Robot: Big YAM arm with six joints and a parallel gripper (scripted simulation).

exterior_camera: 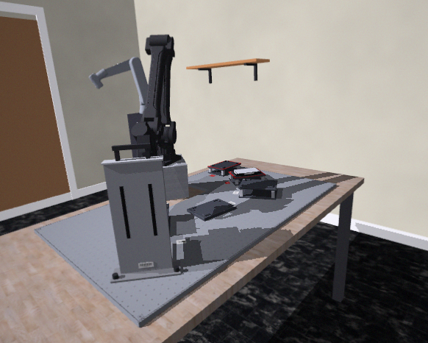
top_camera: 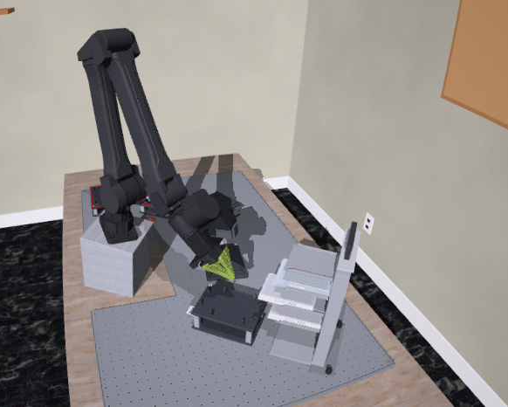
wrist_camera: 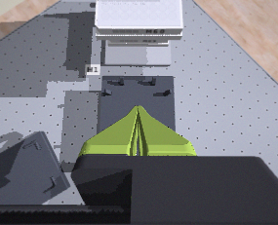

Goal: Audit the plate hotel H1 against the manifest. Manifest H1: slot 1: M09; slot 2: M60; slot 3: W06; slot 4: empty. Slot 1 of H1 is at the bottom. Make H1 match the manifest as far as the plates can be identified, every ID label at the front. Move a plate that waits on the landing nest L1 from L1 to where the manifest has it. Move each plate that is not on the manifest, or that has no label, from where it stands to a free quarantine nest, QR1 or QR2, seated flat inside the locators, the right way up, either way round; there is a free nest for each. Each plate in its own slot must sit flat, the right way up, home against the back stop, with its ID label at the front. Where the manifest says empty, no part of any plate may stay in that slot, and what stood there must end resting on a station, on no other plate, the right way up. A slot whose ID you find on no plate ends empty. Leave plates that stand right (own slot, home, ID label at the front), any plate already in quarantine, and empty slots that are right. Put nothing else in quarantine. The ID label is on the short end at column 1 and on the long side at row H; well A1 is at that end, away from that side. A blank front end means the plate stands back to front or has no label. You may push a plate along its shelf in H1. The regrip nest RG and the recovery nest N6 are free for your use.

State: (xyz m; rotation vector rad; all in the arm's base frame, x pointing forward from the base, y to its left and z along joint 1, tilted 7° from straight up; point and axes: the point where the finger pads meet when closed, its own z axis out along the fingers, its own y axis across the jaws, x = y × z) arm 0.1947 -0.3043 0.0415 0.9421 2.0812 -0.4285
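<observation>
Right now the clear plate is 130 mm to the right of my hand, 110 mm ahead of it and 50 mm above it. Also, from my hand: hotel back panel (190 mm to the right, 170 mm ahead); then h1 tag (160 mm below, 150 mm ahead, 30 mm to the right).
</observation>
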